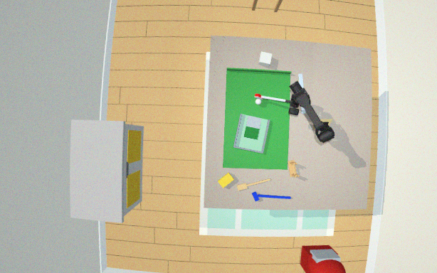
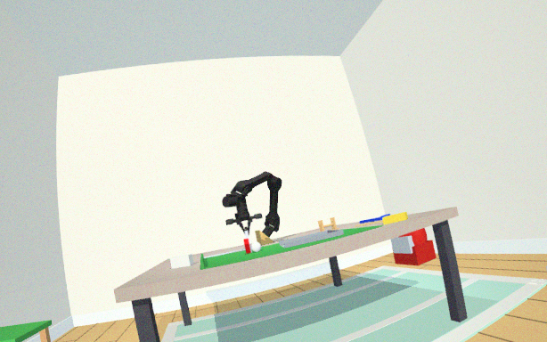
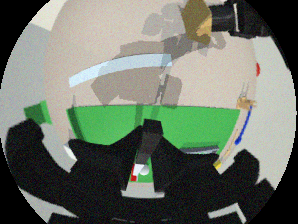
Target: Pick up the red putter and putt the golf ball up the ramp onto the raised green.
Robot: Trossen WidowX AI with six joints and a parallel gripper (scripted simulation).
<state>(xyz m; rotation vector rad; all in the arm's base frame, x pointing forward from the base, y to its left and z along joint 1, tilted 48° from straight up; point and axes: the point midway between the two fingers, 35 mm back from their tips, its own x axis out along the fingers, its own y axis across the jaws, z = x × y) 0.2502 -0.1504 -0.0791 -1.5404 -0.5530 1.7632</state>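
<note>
The red putter lies 12 cm ahead of my gripper tip and 2 cm to the right of it. Also, from my gripper tip: white golf ball (23 cm ahead, 5 cm below); then white cube (16 cm ahead, 34 cm to the right, 5 cm below); then pale blue bar (12 cm behind, 8 cm to the right, 7 cm below).
</note>
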